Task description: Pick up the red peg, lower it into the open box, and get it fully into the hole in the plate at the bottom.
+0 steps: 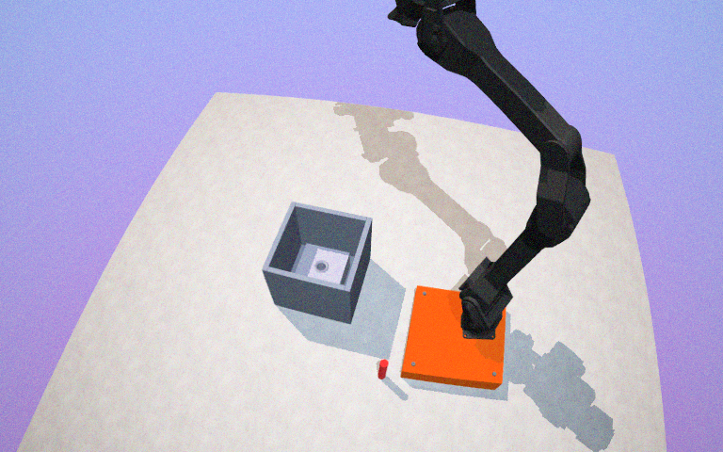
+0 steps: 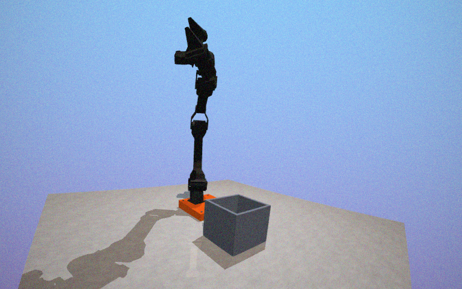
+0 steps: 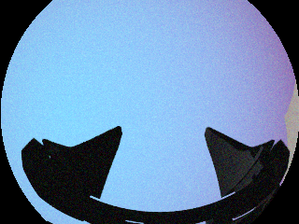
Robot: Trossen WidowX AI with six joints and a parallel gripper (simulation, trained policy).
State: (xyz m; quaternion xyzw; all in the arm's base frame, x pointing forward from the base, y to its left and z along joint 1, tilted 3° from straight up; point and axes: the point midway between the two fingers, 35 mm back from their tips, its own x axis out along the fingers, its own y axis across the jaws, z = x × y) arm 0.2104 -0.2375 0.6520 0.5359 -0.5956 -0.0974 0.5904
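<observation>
Right now my gripper tip is 60 mm past the red peg, 400 mm to the right of it and 650 mm above it. Round my gripper tip: pale plate (80 mm ahead, 210 mm to the left, 650 mm below).
</observation>
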